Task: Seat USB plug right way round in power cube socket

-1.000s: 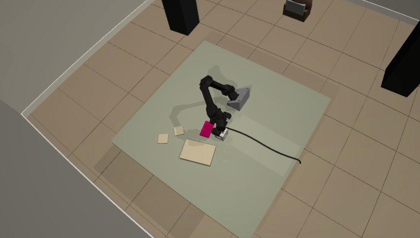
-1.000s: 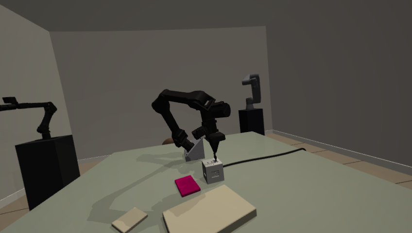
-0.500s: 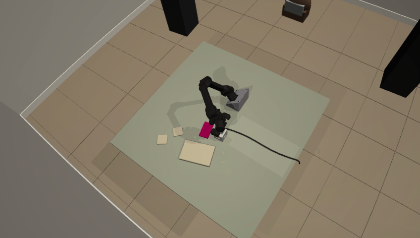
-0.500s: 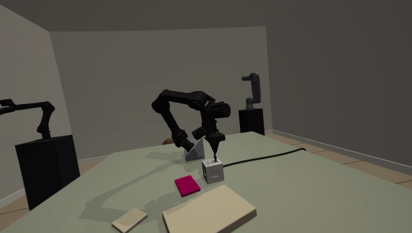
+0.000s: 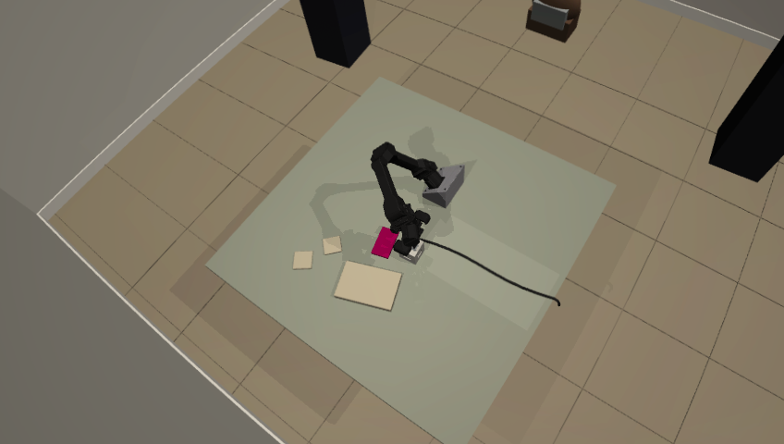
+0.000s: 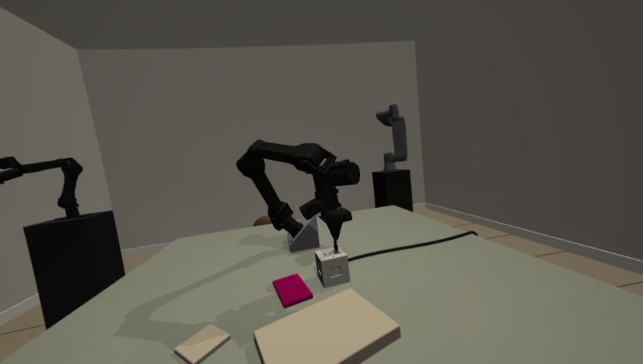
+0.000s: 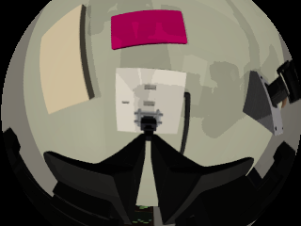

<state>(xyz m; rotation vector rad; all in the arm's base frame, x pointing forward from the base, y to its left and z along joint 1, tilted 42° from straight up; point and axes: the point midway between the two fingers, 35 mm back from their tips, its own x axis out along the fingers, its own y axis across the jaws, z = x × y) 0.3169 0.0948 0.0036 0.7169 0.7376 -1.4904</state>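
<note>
Right now the dark USB plug is 20 mm below my gripper tip. Also, from my gripper tip: tan tile: 340 mm to the right, 130 mm ahead, 110 mm below; then magenta block: 140 mm to the right, 110 mm below, 10 mm ahead; then tan board: 210 mm ahead, 100 mm to the right, 100 mm below.
</note>
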